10 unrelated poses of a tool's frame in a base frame.
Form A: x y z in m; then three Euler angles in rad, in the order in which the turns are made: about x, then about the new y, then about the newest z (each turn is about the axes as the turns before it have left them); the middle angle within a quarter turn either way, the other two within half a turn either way.
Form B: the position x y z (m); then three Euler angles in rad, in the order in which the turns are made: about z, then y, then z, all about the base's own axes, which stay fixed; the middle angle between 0 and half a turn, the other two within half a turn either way. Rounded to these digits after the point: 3 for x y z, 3 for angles.
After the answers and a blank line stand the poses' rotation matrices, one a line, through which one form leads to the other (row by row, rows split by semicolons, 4 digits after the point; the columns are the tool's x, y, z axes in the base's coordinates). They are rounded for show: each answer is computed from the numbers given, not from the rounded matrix.
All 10 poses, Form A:
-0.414 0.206 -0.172 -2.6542 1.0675 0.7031
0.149 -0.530 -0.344 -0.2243 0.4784 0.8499
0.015 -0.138 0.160 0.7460 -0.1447 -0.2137
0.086 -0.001 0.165 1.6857 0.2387 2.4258
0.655 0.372 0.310 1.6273 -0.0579 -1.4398
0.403 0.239 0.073 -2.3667 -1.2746 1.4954
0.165 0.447 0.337 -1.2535 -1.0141 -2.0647
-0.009 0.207 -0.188 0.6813 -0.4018 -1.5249
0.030 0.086 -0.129 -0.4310 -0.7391 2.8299
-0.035 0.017 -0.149 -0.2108 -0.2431 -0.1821
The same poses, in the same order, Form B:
-0.414 0.206 -0.172 -1.894 2.011 0.252
0.149 -0.530 -0.344 0.390 0.525 0.405
0.015 -0.138 0.160 1.512 0.757 -1.782
0.086 -0.001 0.165 -2.259 1.682 -1.331
0.655 0.372 0.310 0.128 1.627 -1.629
0.403 0.239 0.073 0.698 1.781 2.931
0.165 0.447 0.337 2.376 1.405 2.608
-0.009 0.207 -0.188 0.495 0.774 -2.164
0.030 0.086 -0.129 0.287 0.835 2.712
-0.035 0.017 -0.149 -2.597 0.320 2.441

0.3679 -0.3119 0.8760; -0.8843 -0.4088 0.2259; 0.2876 -0.8577 -0.4262
0.5860 -0.6669 0.4604; 0.6648 0.7204 0.1975; -0.4633 0.1904 0.8655
0.9670 0.2099 -0.1442; -0.2514 0.6969 -0.6716; -0.0404 0.6857 0.7267
-0.7332 -0.6376 0.2364; -0.2525 -0.0676 -0.9652; 0.6314 -0.7674 -0.1114
0.1304 0.9898 -0.0579; 0.0484 -0.0647 -0.9967; -0.9903 0.1272 -0.0564
0.0220 -0.2911 -0.9565; -0.6621 -0.7211 0.2042; -0.7491 0.6287 -0.2086
-0.2505 0.4652 -0.8490; -0.6571 0.5623 0.5020; 0.7110 0.6836 0.1649
0.0422 0.9194 -0.3911; -0.7872 -0.2104 -0.5796; -0.6152 0.3323 0.7149
-0.7035 -0.2267 -0.6736; 0.0108 -0.9511 0.3088; -0.7107 0.2100 0.6715
0.9545 0.1758 -0.2407; -0.1276 0.9708 0.2031; 0.2694 -0.1632 0.9491

